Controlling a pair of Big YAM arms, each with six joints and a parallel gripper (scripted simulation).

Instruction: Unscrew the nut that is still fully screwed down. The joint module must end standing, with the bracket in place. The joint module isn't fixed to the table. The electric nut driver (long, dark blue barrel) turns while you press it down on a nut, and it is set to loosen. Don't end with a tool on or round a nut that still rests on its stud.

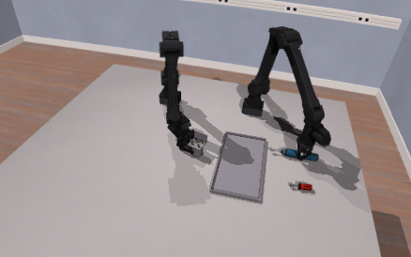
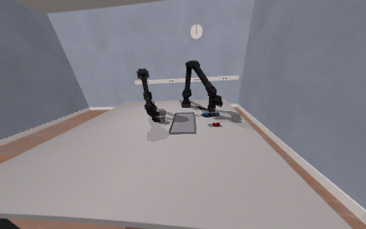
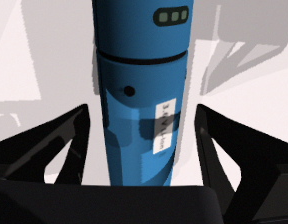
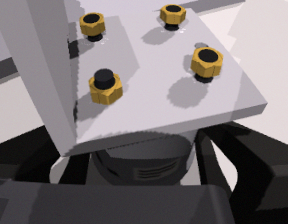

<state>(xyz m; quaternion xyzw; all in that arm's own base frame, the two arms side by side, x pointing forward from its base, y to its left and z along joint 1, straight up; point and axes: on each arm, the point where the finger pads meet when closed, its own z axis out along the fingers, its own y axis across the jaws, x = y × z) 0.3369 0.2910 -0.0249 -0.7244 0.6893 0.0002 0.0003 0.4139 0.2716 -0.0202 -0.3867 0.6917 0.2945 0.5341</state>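
Right now my right hand is 5 cm below the grey bracket. The rest, counted from my right hand: flat grey tray: 3 cm ahead, 22 cm to the left, 2 cm below; then nut: 1 cm ahead, 2 cm to the right, 5 cm above; then grey tip: 7 cm behind, 39 cm to the left.
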